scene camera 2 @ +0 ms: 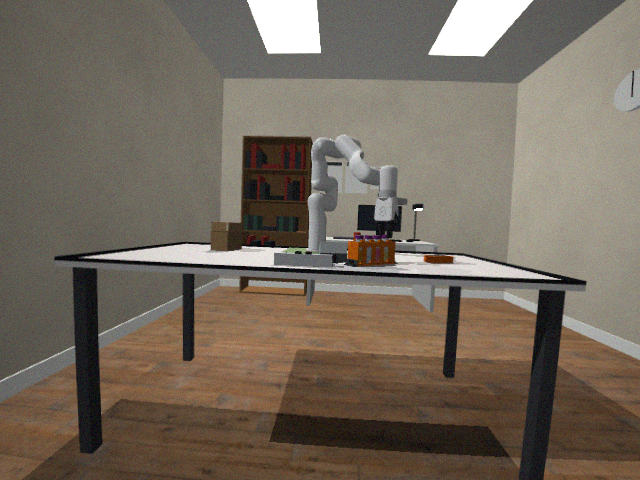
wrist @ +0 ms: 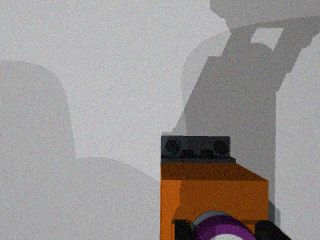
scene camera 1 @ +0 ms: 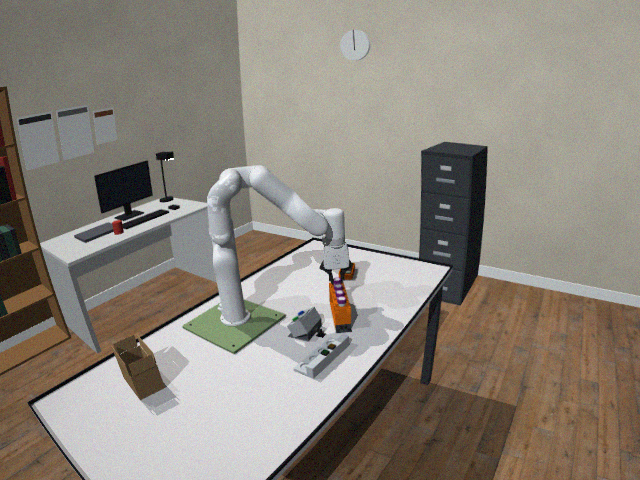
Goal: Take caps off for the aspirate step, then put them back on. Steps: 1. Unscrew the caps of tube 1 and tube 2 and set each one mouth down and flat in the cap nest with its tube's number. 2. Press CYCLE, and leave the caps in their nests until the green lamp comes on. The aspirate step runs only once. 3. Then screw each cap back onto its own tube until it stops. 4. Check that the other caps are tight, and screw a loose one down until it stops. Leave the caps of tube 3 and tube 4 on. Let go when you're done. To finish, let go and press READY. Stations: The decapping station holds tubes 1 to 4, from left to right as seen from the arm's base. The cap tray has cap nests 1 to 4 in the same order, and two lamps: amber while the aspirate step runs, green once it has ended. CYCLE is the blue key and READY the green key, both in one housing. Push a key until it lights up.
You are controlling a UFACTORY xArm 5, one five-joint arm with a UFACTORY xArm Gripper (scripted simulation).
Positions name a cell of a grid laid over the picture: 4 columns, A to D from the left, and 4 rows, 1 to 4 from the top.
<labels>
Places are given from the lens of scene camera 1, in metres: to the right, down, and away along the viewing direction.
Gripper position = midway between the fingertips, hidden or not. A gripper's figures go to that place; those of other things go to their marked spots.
gripper (scene camera 1: C3): 0.07, 0.17, 1.66
cardboard box (scene camera 1: A4): -0.56, 0.46, 1.16
grey key housing (scene camera 1: B3): -0.05, 0.32, 1.46
</labels>
